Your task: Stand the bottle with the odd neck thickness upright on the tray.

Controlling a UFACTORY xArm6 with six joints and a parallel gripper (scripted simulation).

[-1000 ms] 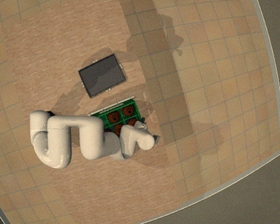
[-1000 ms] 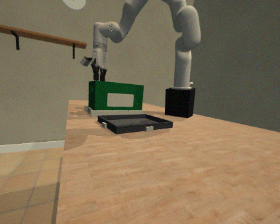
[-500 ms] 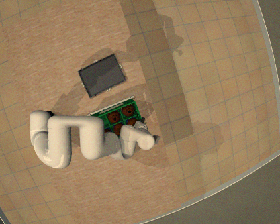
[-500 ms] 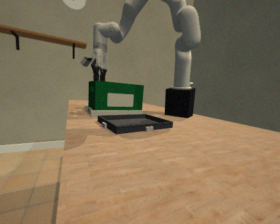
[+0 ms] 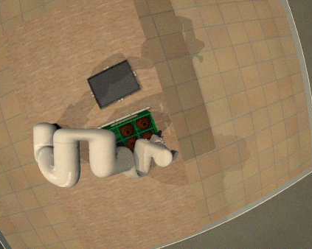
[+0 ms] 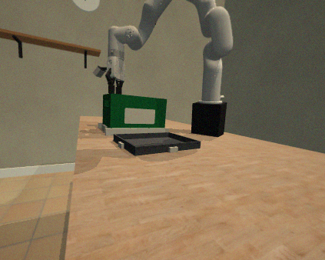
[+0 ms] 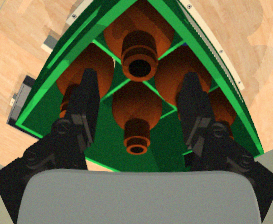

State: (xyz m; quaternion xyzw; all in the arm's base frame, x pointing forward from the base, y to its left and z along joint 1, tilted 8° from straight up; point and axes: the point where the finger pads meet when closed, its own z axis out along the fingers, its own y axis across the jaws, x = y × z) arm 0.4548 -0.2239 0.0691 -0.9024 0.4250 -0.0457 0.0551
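The green crate lies 80 mm behind my hand, 50 mm to the left of it and 110 mm below it. Round my hand: brown bottle 80 mm behind, 90 mm to the left, 110 mm below; then tray 40 mm behind, 340 mm to the left, 190 mm below.
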